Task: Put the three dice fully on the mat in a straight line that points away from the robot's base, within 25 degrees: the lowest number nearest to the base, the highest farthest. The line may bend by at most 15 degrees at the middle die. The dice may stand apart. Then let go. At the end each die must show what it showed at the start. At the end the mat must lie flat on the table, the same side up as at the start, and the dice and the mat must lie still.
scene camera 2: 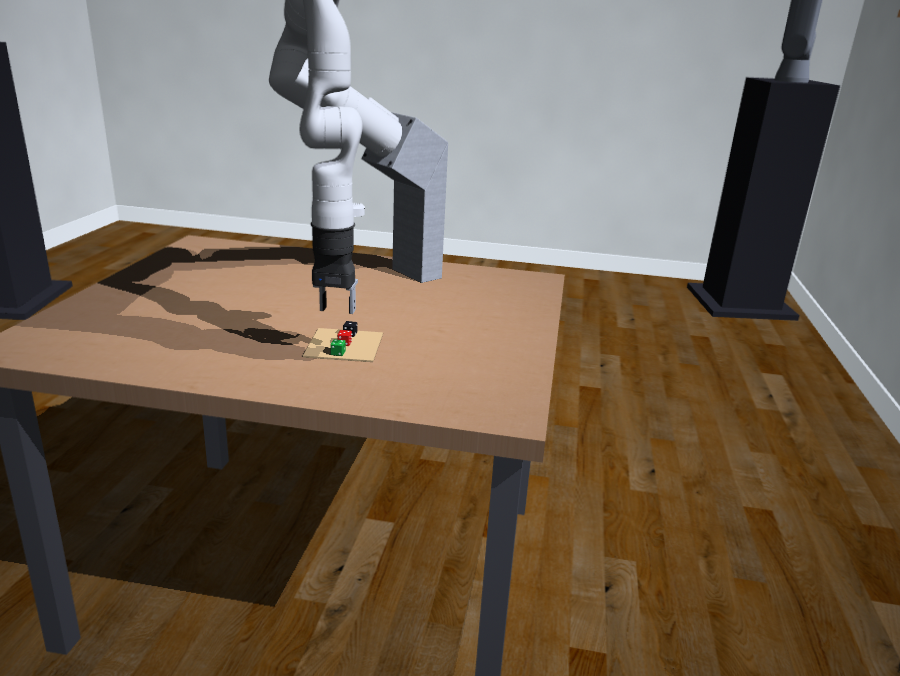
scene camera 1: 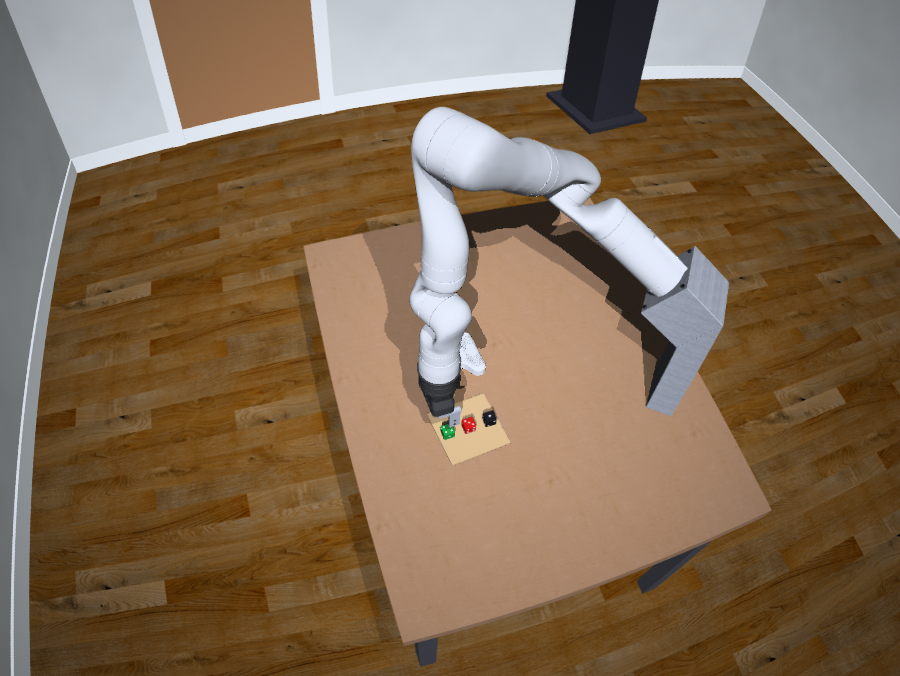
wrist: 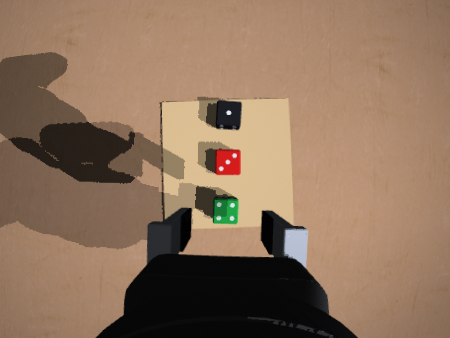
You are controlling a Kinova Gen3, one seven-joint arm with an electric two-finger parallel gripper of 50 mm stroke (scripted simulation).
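Note:
You'd find my gripper at (scene camera 2: 337,310), at (scene camera 1: 448,413) and at (wrist: 226,224). There's a black die (wrist: 228,114) here, and a tan mat (scene camera 1: 462,447), with the mat showing at (scene camera 2: 364,345) and (wrist: 190,138) as well.

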